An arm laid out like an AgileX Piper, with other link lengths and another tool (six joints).
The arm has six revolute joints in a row. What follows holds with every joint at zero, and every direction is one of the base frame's.
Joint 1 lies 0.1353 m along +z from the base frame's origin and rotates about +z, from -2.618 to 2.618 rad.
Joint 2 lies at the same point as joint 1 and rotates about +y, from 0 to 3.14 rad.
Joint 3 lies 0.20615 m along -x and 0.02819 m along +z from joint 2 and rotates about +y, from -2.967 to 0 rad.
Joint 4 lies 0.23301 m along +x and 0.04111 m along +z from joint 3 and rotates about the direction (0.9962, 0, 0.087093), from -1.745 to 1.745 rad.
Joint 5 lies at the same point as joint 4 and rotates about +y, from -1.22 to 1.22 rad.
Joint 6 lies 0.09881 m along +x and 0.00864 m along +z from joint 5 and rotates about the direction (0.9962, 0, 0.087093), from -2.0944 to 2.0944 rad.
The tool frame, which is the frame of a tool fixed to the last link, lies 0.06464 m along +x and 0.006 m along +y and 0.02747 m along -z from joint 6; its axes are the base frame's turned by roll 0.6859, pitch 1.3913 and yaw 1.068 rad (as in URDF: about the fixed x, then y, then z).
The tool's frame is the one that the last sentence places.
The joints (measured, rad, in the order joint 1, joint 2, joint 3, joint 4, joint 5, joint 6), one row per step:
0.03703 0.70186 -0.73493 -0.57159 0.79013 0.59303
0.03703 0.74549 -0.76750 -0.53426 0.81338 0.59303
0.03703 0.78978 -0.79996 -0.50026 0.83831 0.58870
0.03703 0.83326 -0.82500 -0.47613 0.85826 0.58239
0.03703 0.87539 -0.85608 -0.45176 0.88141 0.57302
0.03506 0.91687 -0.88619 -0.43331 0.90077 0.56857
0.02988 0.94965 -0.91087 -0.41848 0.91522 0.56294
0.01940 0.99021 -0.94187 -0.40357 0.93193 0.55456
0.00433 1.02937 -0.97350 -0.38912 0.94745 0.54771
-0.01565 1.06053 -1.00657 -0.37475 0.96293 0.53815
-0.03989 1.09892 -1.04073 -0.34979 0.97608 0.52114
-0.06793 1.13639 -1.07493 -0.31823 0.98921 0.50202
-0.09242 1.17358 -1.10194 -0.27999 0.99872 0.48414
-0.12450 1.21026 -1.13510 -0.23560 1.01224 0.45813
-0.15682 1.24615 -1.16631 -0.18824 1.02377 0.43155
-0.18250 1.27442 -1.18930 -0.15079 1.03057 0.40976
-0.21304 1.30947 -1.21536 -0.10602 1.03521 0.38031
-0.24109 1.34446 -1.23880 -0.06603 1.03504 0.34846
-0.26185 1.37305 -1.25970 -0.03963 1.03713 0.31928
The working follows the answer.
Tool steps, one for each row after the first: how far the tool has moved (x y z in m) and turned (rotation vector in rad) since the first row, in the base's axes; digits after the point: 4 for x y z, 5 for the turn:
0.0034 0.0036 -0.0019 0.03731 0.03225 -0.00786
0.0066 0.0069 -0.0041 0.06784 0.06848 -0.01435
0.0097 0.0092 -0.0078 0.08658 0.10750 -0.01842
0.0128 0.0114 -0.0097 0.10366 0.14316 -0.02164
0.0163 0.0128 -0.0113 0.11862 0.17390 -0.02833
0.0192 0.0132 -0.0123 0.12956 0.19711 -0.03529
0.0229 0.0123 -0.0135 0.13933 0.22435 -0.04675
0.0267 0.0103 -0.0142 0.15068 0.24760 -0.06283
0.0298 0.0070 -0.0127 0.16135 0.26183 -0.08101
0.0338 0.0040 -0.0130 0.17816 0.28232 -0.09591
0.0376 0.0008 -0.0134 0.20127 0.30167 -0.11127
0.0414 -0.0006 -0.0160 0.23188 0.32352 -0.12124
0.0450 -0.0033 -0.0170 0.26525 0.34279 -0.13199
0.0488 -0.0059 -0.0183 0.30186 0.35955 -0.14023
0.0520 -0.0081 -0.0197 0.33068 0.37096 -0.14503
0.0563 -0.0110 -0.0218 0.36322 0.38318 -0.14693
0.0610 -0.0145 -0.0244 0.38911 0.39310 -0.14446
0.0645 -0.0180 -0.0262 0.40211 0.40271 -0.13938

Tool pose at each row, in the base's axes (x y z in m, rotation vector in rad; rounded; the steps above come from the unrounded poses):
0.2045 -0.0439 0.2280 0.29011 2.02038 0.17341
0.2079 -0.0402 0.2261 0.32622 2.04937 0.20285
0.2111 -0.0370 0.2239 0.35755 2.08240 0.22607
0.2143 -0.0347 0.2202 0.37962 2.11909 0.23861
0.2173 -0.0324 0.2183 0.39944 2.15259 0.25045
0.2209 -0.0310 0.2167 0.42088 2.18058 0.25846
0.2238 -0.0306 0.2156 0.43896 2.20128 0.26292
0.2274 -0.0316 0.2145 0.46177 2.22505 0.26276
0.2312 -0.0336 0.2138 0.48996 2.24362 0.26165
0.2343 -0.0369 0.2153 0.51851 2.25267 0.25938
0.2383 -0.0399 0.2150 0.54891 2.26782 0.26509
0.2421 -0.0431 0.2145 0.58396 2.28079 0.27740
0.2459 -0.0444 0.2120 0.61900 2.29625 0.30119
0.2496 -0.0472 0.2109 0.65641 2.30812 0.32786
0.2534 -0.0497 0.2096 0.69300 2.31710 0.36017
0.2566 -0.0519 0.2083 0.71975 2.32240 0.38704
0.2609 -0.0549 0.2062 0.74614 2.32820 0.41998
0.2655 -0.0583 0.2036 0.76297 2.33370 0.44902
0.2691 -0.0618 0.2018 0.76835 2.34188 0.46592

